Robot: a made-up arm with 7 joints.
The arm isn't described. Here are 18 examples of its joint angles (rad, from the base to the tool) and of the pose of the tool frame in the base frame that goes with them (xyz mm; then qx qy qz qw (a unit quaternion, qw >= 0)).
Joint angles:
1: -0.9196 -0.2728 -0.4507 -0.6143 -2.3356 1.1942 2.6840
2: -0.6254 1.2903 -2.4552 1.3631 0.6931 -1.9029 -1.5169
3: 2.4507 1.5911 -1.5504 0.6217 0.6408 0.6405 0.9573
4: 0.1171 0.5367 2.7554 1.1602 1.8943 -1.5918 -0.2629
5: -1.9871 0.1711 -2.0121 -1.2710 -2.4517 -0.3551 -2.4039
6: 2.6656 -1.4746 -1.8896 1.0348 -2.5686 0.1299 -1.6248
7: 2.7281 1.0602 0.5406 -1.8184 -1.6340 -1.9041 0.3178
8: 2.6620 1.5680 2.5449 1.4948 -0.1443 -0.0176 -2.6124
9: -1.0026 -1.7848 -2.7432 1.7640 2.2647 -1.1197 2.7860
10: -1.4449 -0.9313 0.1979 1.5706 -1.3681 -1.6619 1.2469
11: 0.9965 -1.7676 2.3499 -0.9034 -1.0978 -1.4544 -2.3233
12: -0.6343 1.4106 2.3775 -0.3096 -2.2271 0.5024 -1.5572
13: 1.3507 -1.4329 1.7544 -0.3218 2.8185 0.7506 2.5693
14: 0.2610 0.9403 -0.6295 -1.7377 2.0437 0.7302 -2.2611
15: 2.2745 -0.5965 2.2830 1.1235 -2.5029 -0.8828 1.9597
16: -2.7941 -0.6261 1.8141 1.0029 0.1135 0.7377 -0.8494
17: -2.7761 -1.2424 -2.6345 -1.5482 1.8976 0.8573 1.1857
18: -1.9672 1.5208 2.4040 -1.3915 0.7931 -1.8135 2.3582
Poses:
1: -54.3 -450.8 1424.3 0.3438 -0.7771 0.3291 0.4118
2: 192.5 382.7 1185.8 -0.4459 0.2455 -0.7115 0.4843
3: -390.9 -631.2 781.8 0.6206 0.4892 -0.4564 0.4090
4: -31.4 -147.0 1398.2 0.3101 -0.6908 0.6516 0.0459
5: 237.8 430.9 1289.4 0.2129 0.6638 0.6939 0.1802
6: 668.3 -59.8 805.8 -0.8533 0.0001 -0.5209 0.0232
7: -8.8 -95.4 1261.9 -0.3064 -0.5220 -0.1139 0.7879
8: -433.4 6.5 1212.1 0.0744 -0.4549 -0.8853 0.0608
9: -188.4 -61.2 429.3 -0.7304 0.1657 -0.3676 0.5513
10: 204.0 -149.3 1312.0 0.7214 0.4463 0.1297 0.5134
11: -98.4 651.6 847.6 -0.6088 0.3134 -0.4310 0.5876
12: 594.5 522.2 914.7 0.3917 0.8640 0.2284 0.2188
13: -41.6 762.2 859.6 -0.5968 -0.5749 -0.5479 0.1147
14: -24.7 -354.1 1252.9 0.5467 -0.6285 0.2426 0.4972
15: 194.4 582.2 1057.7 -0.1129 0.9479 0.1579 0.2528
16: 601.4 179.5 1215.8 0.2624 0.8688 0.3674 0.2031
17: 328.8 88.3 1343.7 -0.2008 0.1263 0.9672 0.0910
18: -367.5 307.6 573.5 -0.7704 0.2785 -0.5363 0.2033
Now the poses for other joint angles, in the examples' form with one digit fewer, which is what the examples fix.
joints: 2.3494 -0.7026 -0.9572 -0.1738 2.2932 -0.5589 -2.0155
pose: 311 429 1401 -0.377 -0.013 -0.650 0.660
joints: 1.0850 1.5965 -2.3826 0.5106 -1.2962 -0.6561 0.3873
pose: 494 -576 855 -0.805 0.120 -0.571 0.110
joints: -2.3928 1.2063 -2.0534 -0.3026 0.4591 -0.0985 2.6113
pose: -433 605 1018 -0.435 0.130 0.474 0.754
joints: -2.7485 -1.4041 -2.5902 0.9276 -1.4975 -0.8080 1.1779
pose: 535 -449 719 0.378 0.431 -0.721 0.389
